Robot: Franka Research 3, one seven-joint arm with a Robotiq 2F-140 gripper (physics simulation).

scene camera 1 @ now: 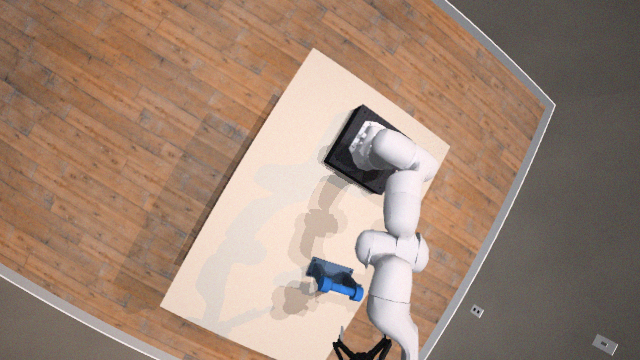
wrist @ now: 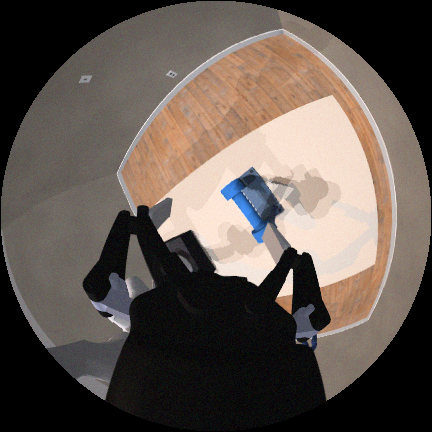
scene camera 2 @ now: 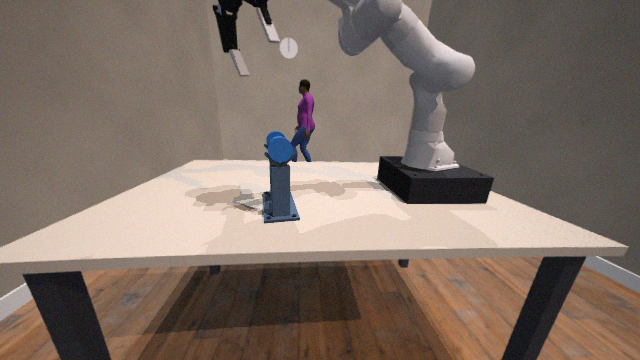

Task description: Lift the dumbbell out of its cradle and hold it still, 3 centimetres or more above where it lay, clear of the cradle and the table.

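Observation:
A blue dumbbell lies level in the raised forks of a slate-blue cradle. The cradle's base plate stands on the table, and upright posts hold the dumbbell well above the table top. My gripper is open, with its fingers wide apart and nothing between them. It hangs high above the dumbbell's level and to one side of it, tilted in the second scene view. The fingers touch neither dumbbell nor cradle. The dumbbell's underside is mostly hidden.
The pale table bears the cradle and the arm's black mounting block. The white arm reaches from the block along one side of the table. A person in a purple top is beyond the table's far edge.

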